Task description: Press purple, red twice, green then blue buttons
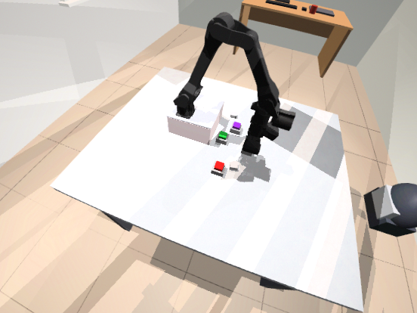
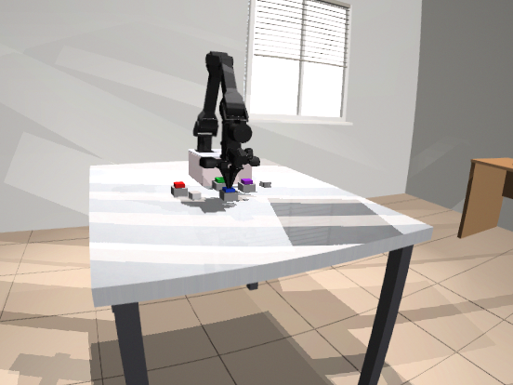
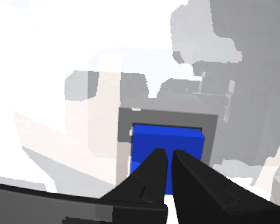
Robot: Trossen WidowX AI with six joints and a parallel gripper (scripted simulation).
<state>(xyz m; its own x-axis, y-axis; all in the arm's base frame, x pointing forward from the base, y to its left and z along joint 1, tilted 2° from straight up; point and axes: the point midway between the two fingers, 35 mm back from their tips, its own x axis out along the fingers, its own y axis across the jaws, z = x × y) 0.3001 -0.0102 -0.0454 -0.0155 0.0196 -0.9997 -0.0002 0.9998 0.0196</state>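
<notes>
Right now my gripper tip is 1 cm above the blue button. Also, from my gripper tip: small white block: 10 cm to the right, 4 cm behind, 3 cm below; purple button: 10 cm to the left, 8 cm behind; green button: 13 cm behind, 2 cm to the left.
</notes>
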